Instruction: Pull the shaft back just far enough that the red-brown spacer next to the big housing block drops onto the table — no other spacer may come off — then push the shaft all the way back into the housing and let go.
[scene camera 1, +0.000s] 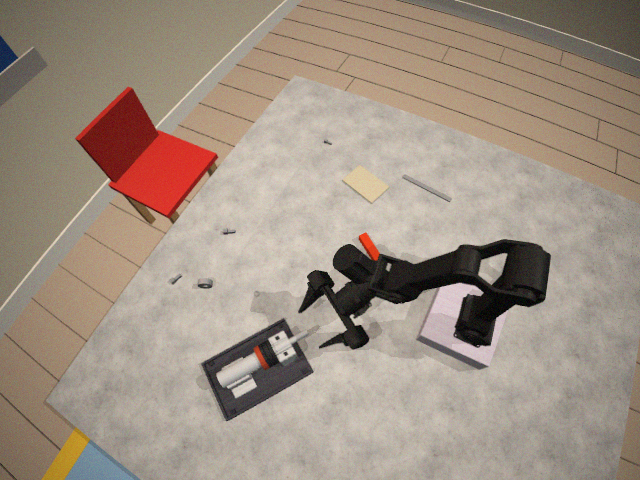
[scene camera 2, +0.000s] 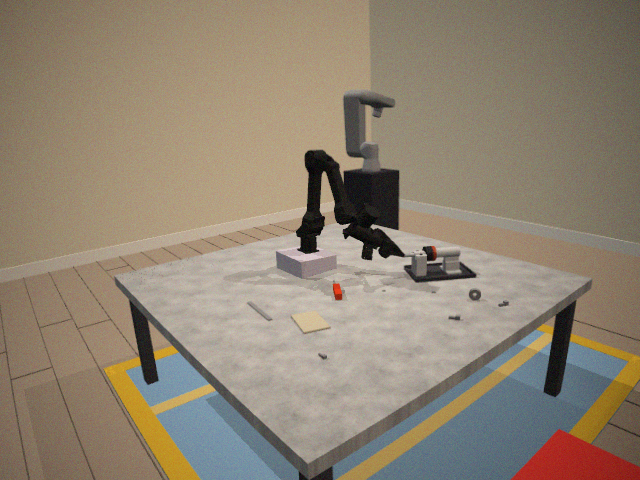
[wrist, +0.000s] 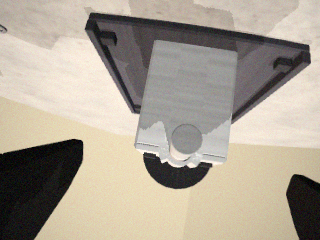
Labels:
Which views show my gripper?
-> Scene camera 1, scene camera 2 and the wrist view: all of them.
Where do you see a housing block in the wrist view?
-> At 170, 73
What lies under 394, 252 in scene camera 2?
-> My gripper.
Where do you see a shaft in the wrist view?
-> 186, 139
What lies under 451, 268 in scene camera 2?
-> A housing block.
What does my gripper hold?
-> Nothing.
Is my gripper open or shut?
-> Open.

